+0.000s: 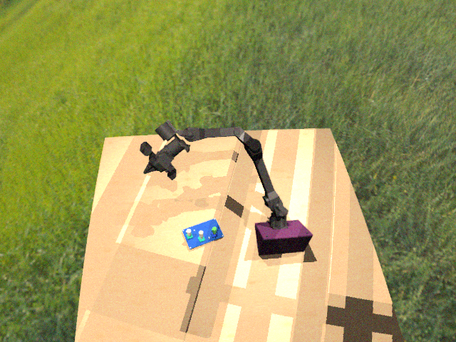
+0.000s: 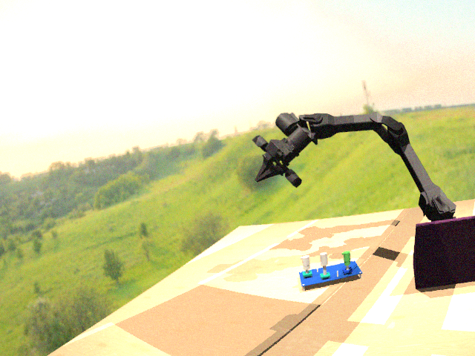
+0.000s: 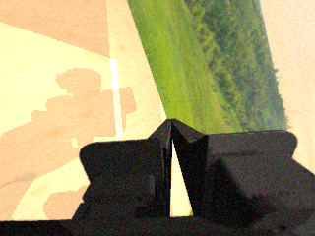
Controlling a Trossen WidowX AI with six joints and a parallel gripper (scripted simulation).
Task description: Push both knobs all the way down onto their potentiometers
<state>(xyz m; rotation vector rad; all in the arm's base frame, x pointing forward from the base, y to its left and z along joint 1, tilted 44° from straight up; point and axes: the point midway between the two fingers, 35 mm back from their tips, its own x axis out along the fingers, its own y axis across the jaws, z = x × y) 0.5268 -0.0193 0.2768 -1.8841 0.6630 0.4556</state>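
My gripper tip is 27 cm past the green knob, 18 cm to the right of it and 20 cm above it. Also, from my gripper tip: grey knob (16 cm behind, 18 cm to the left, 20 cm below).
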